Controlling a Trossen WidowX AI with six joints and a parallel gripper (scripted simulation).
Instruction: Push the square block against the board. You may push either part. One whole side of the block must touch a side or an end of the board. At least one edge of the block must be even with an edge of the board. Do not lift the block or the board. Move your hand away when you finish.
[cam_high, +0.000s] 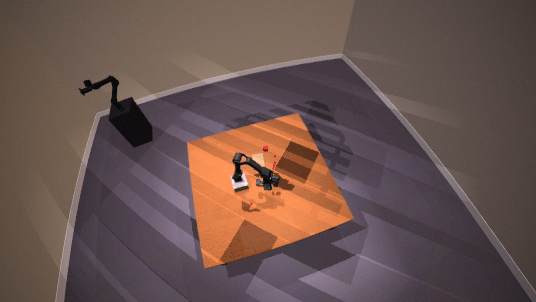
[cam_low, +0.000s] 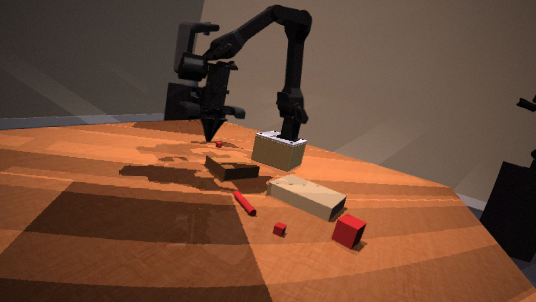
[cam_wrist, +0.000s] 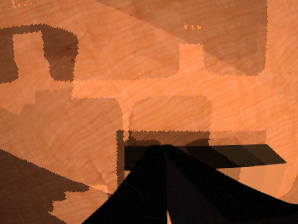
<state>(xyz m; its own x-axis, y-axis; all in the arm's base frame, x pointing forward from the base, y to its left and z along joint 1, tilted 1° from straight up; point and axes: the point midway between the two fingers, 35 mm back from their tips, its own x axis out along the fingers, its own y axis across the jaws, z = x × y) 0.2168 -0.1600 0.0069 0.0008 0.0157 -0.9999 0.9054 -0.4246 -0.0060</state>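
Right now my gripper tip is 9 cm to the right of the flat brown square block and 4 cm above it. Round my gripper tip: pale long board: 3 cm ahead, 30 cm to the left, 4 cm below; then red rod: 15 cm ahead, 20 cm to the left, 5 cm below.
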